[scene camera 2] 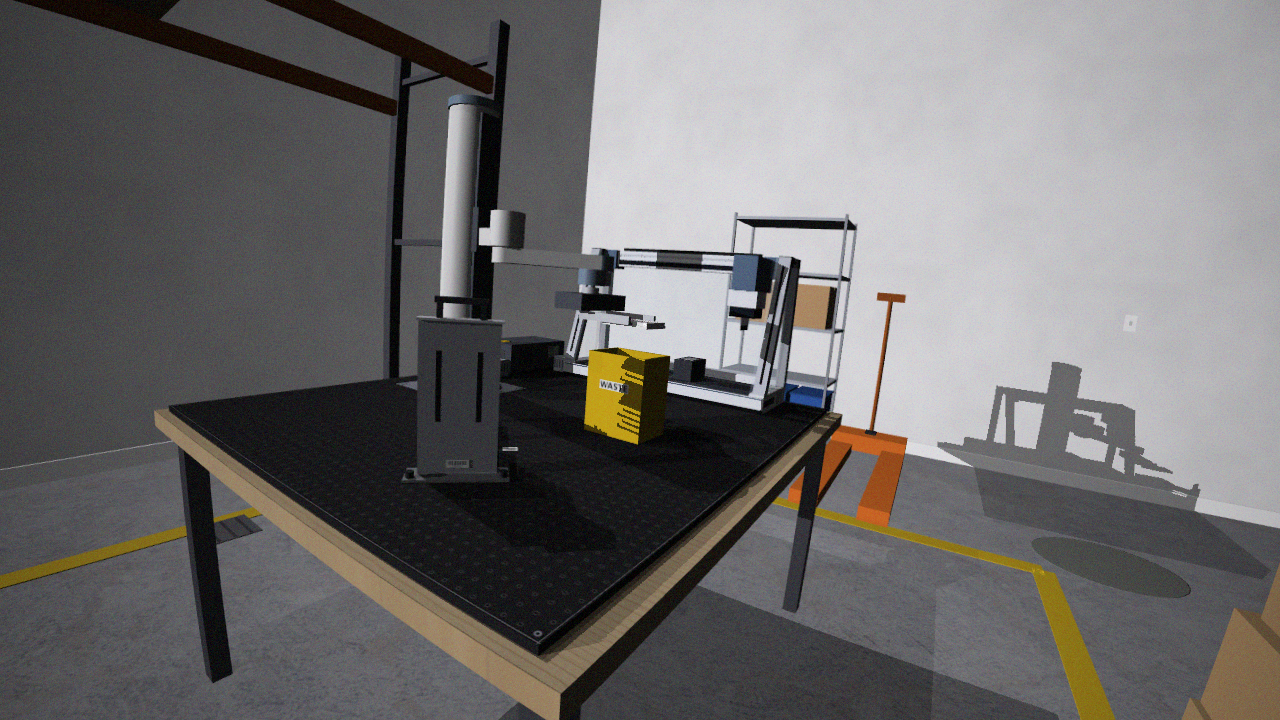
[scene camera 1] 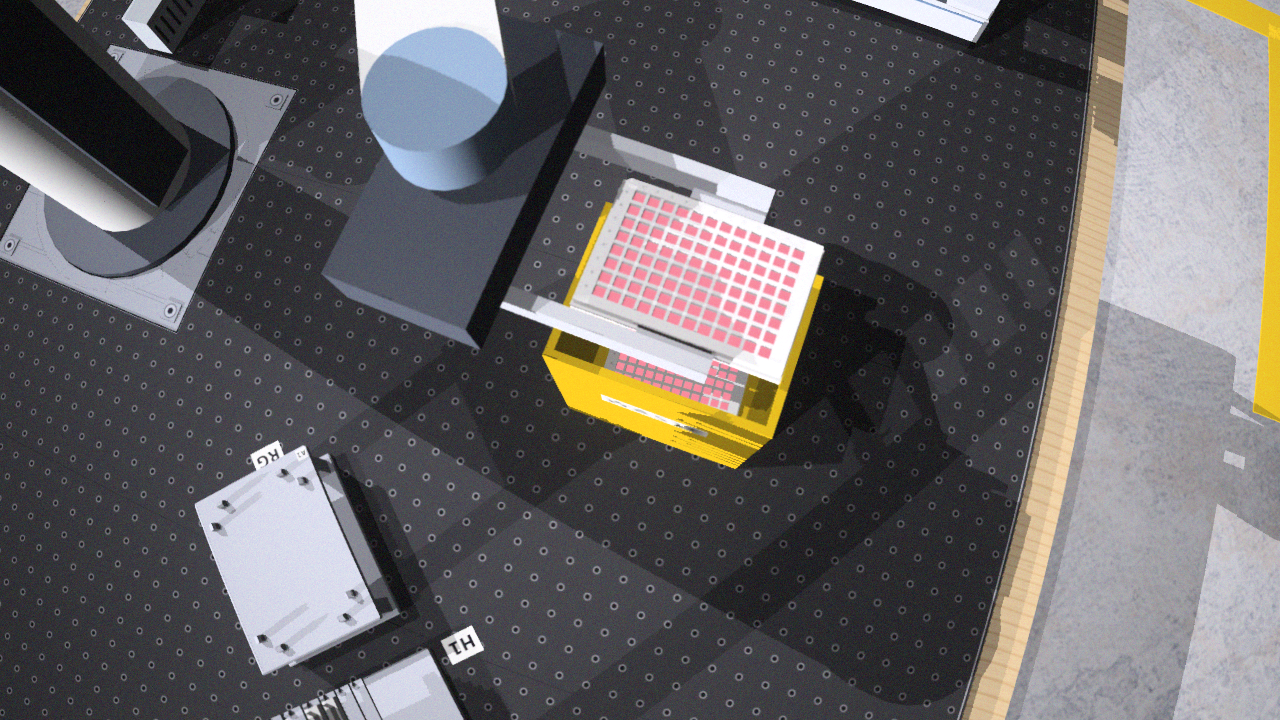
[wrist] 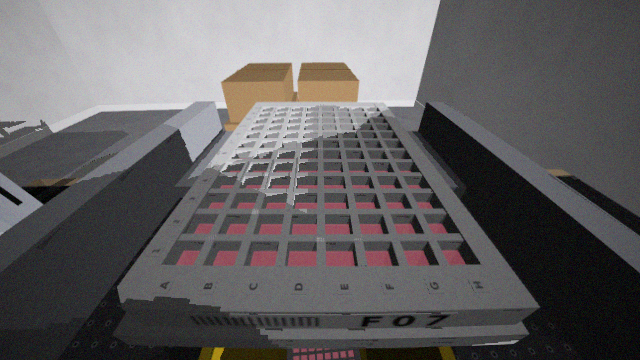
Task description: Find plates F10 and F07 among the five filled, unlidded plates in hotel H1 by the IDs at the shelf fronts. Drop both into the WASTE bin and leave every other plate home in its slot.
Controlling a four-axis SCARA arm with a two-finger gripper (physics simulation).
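Plate F07, unlidded with pink wells, is level between the two long fingers of my gripper. The gripper is shut on its sides, and the ID F07 reads on its front edge in the wrist view. It hangs above the mouth of the yellow WASTE bin, apart from the rim. Another pink-welled plate lies inside the bin, mostly hidden; its ID is not readable. Hotel H1 is partly in view at the bottom of scene camera 1; its shelf fronts are hidden.
The RG station, a pale plate with short pegs, is beside the H1 label. The arm's dark wrist block is beside the bin. A white-framed gantry machine stands behind the bin. The table's wooden edge is on the right.
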